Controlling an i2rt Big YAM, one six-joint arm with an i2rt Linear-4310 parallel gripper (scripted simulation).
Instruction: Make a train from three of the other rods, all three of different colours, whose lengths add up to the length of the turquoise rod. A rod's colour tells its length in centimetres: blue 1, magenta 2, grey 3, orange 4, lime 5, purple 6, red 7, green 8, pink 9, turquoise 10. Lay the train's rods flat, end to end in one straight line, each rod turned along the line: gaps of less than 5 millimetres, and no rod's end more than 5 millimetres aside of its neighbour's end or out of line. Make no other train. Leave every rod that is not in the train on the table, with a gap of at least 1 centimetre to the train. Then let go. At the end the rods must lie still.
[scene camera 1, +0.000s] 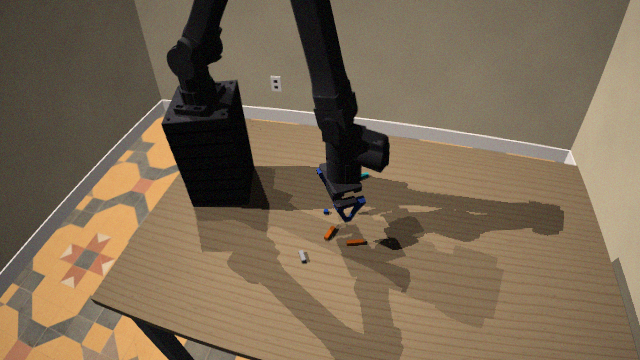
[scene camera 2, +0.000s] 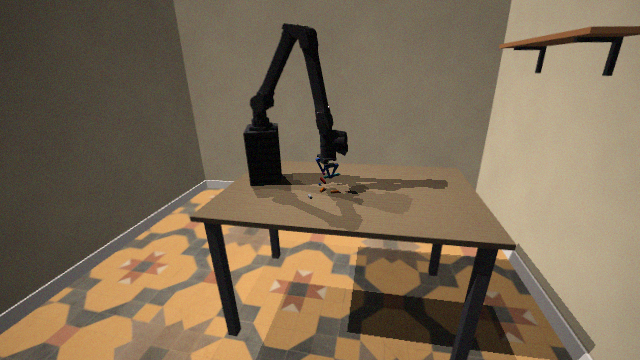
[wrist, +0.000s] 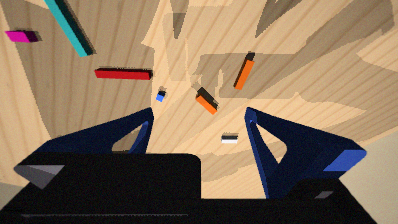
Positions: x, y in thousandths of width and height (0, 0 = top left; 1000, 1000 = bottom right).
In view: my gripper (scene camera 1: 532, 576).
My gripper is seen too in the wrist view (wrist: 501, 502).
